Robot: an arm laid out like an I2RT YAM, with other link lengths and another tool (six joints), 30 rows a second.
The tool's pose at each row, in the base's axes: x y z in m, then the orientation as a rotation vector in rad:
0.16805, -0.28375, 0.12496, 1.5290, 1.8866, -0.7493
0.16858, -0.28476, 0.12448, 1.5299, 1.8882, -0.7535
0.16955, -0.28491, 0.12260, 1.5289, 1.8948, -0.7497
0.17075, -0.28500, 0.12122, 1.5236, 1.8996, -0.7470
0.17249, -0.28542, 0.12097, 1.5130, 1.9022, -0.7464
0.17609, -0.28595, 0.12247, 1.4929, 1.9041, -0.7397
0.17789, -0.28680, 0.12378, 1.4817, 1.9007, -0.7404
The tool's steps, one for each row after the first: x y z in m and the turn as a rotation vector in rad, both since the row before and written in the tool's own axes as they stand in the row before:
-0.00039, 0.00037, 0.00112, 0.0035, 0.0004, -0.0018
0.00114, 0.00104, 0.00145, -0.0022, 0.0047, -0.0033
0.00076, 0.00125, 0.00110, -0.0038, 0.0009, -0.0042
-0.00039, 0.00164, 0.00065, -0.0053, -0.0041, -0.0056
-0.00210, 0.00332, -0.00024, -0.0142, -0.0082, -0.0073
-0.00185, 0.00150, -0.00003, -0.0055, -0.0086, -0.0028

